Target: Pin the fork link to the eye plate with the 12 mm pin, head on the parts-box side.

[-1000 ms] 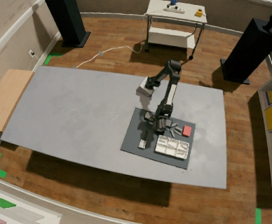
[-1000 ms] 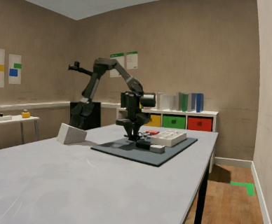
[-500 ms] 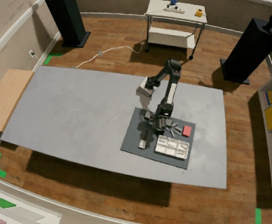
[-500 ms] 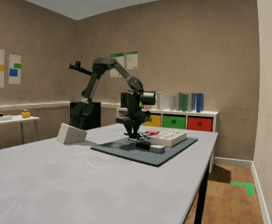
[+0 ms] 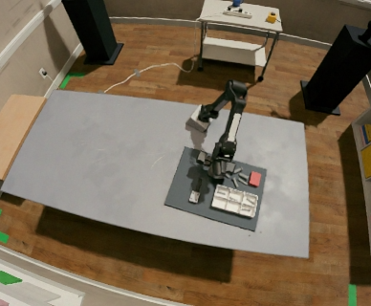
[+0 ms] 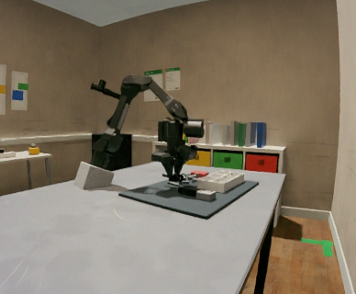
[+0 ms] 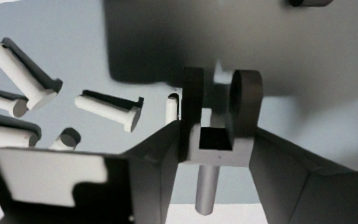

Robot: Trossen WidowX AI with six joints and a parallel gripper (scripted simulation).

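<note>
My gripper is now 80 mm short of the eye plate, 70 mm to the left of it and 60 mm above it. Round my hand: mat 80 mm ahead, 30 mm to the left, 70 mm below; then thick pin 20 mm behind, 130 mm to the left, 60 mm below; then fork link 30 mm below.
</note>
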